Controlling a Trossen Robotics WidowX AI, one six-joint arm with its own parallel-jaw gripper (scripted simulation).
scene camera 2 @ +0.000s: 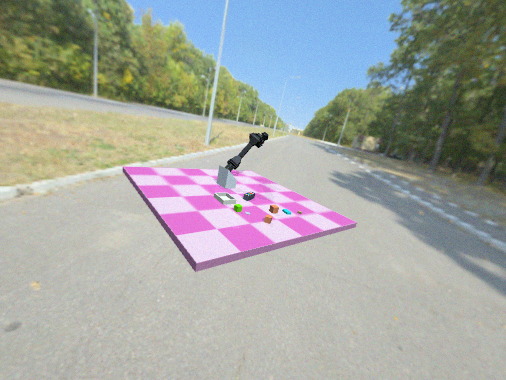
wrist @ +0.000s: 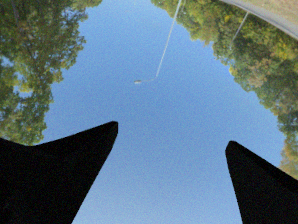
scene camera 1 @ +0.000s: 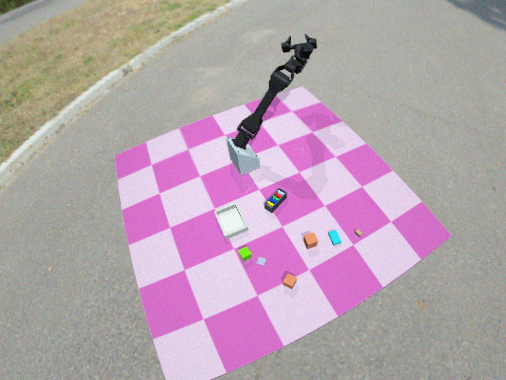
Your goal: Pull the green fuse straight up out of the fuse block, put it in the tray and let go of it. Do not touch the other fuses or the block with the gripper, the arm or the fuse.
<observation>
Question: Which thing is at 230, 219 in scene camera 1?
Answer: A tray.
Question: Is my gripper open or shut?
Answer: Open.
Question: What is my gripper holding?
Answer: Nothing.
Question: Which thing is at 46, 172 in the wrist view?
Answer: My gripper.
</observation>
